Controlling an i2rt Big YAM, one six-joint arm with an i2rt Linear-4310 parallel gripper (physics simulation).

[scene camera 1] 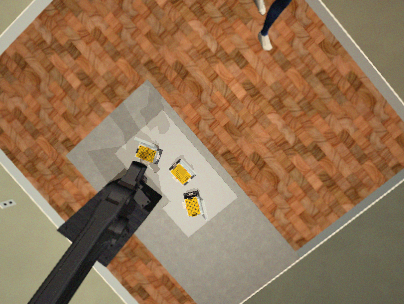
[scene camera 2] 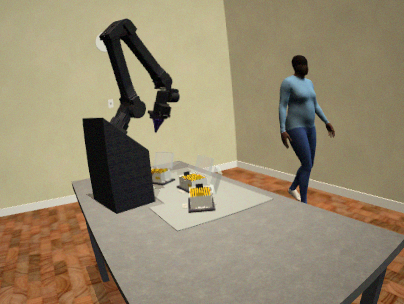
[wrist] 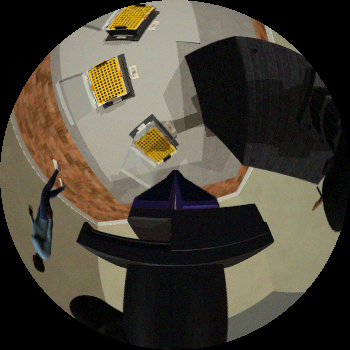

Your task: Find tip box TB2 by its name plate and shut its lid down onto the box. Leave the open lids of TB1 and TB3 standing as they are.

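Where they show: gripper, fingertip midpoint: (scene camera 2: 155,132) (wrist: 174,174); arm's base, origin of the base link: (scene camera 1: 113,230) (scene camera 2: 115,131).
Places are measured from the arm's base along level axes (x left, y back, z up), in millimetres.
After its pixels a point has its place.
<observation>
Tip box TB2 (scene camera 1: 146,153) {x 266, y -228, z -269 mm} (scene camera 2: 162,176) (wrist: 155,143) {x 255, y -224, z -269 mm} has yellow tips, and its clear lid (scene camera 2: 163,160) {x 313, y -278, z -227 mm} (wrist: 137,167) {x 304, y -287, z -222 mm} stands open. Its name plate (wrist: 170,126) {x 224, y -167, z -324 mm} is too blurred to read. TB3 (scene camera 1: 181,173) {x 39, y -351, z -269 mm} (scene camera 2: 192,180) {x -10, y -327, z -269 mm} (wrist: 107,81) {x 43, y -341, z -268 mm} is in the middle of the row, its lid (wrist: 76,95) {x 52, y -416, z -229 mm} open. TB1 (scene camera 1: 192,206) (scene camera 2: 201,202) (wrist: 131,21) is at the other end, its lid (scene camera 1: 202,207) {x -215, y -351, z -254 mm} open. My gripper (scene camera 2: 157,130) {x 164, y -216, z -47 mm} (wrist: 174,174) {x 164, y -216, z -47 mm} is shut and empty, high above the table near TB2's side. In scene camera 1 the arm hides the fingertips.
The boxes stand on a pale mat (scene camera 1: 220,199) {x -257, y -467, z -325 mm} (scene camera 2: 182,223) {x -322, y -168, z -326 mm} on a grey table (scene camera 1: 240,250) {x -640, y -395, z -329 mm} (scene camera 2: 250,265) {x -688, y -238, z -329 mm}. A tall black block (scene camera 1: 82,230) (scene camera 2: 117,172) {x -92, y 19, z -156 mm} (wrist: 225,100) {x 90, y -90, z -162 mm} stands beside the mat. A person (scene camera 2: 300,112) (wrist: 44,225) is on the floor beyond the table.
</observation>
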